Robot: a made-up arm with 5 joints.
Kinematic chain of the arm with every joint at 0, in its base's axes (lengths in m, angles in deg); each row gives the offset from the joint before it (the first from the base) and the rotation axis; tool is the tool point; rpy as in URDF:
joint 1: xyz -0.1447 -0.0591 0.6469 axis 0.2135 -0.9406 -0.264
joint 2: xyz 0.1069 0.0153 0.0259 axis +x
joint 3: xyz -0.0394 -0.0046 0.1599 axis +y
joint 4: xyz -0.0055 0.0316 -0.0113 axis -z
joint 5: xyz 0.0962 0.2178 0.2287 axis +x
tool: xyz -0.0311 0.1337 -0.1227 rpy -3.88 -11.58 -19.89
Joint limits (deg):
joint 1: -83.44..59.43
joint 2: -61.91..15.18
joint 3: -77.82..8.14
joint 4: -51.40..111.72
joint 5: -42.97..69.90
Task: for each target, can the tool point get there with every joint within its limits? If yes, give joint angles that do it. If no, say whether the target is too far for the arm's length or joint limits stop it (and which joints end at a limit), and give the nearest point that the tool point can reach.
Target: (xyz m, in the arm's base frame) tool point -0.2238 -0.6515 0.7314
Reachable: no: joint limits stop it (at a limit: joint 1, joint 2, joint 4) | nearest point -0.2624 -0.3903 0.9851 | short by 0.366 m
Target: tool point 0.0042 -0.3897 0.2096
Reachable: no: joint limits stop it (at a limit: joint 1, joint 2, joint 3, joint 4) | nearest point 0.1519 -0.1227 0.3218 | short by 0.325 m
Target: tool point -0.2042 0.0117 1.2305
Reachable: yes | joints 27.81 6.22 -50.69 56.38 10.62
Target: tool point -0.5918 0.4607 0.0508
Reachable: no: too far | nearest point -0.3915 0.3892 0.2872 | short by 0.318 m
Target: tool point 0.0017 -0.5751 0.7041
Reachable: no: joint limits stop it (at a limit: joint 2, joint 3, joint 4) | nearest point -0.0300 -0.3255 0.9461 | short by 0.349 m
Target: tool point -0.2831 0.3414 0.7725
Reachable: yes | joints -3.40 2.22 -64.83 -32.41 22.04
